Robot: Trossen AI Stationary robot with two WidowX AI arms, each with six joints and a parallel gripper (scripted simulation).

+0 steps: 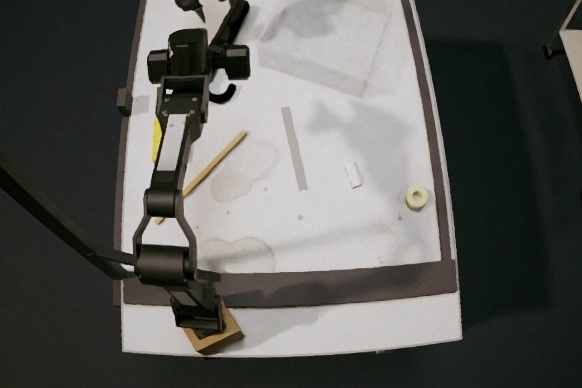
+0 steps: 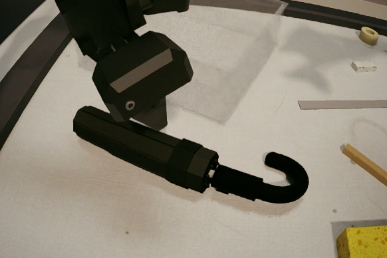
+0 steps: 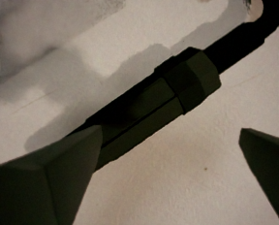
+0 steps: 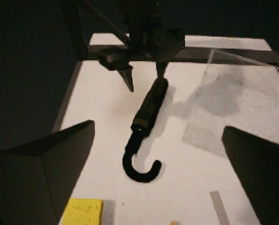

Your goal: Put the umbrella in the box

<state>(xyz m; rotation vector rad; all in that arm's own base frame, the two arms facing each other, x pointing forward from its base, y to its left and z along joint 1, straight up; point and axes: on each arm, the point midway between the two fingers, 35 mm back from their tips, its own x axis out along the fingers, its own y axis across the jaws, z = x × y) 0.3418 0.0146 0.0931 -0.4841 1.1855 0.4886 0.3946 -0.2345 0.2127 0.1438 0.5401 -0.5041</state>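
Right now my left hand is 12 cm above the folded black umbrella, 5 cm to the left of it and 2 cm short of it. The rest, counted from my left hand: wooden stick (39 cm to the right, 14 cm below, 3 cm behind); then clear storage box (27 cm ahead, 10 cm below, 1 cm to the right); then grey strip (32 cm to the right, 18 cm ahead, 14 cm below).
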